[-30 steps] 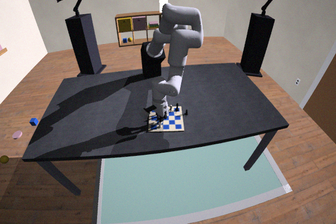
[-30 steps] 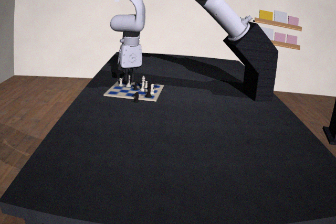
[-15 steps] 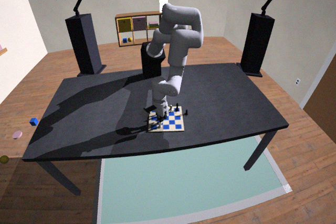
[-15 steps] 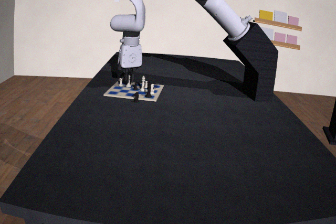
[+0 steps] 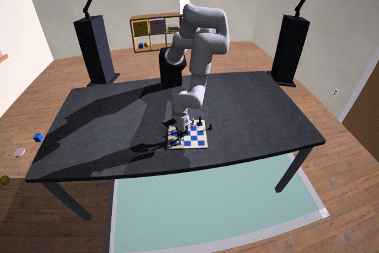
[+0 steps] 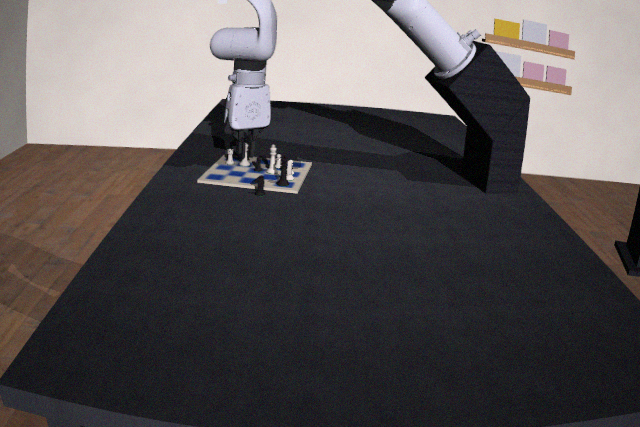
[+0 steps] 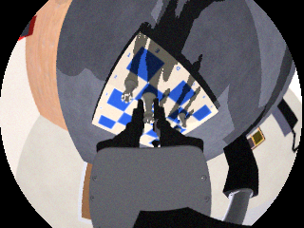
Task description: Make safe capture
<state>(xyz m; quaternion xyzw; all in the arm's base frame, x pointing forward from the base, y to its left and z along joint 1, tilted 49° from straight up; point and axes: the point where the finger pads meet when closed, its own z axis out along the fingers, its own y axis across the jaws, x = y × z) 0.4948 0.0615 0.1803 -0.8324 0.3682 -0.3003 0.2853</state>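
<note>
Right now the blue-and-cream chessboard is 40 mm below my hand, 40 mm behind it and 30 mm to the left of it. From my hand the other things lie so: white piece (80 mm behind, 20 mm to the left, 10 mm below).
</note>
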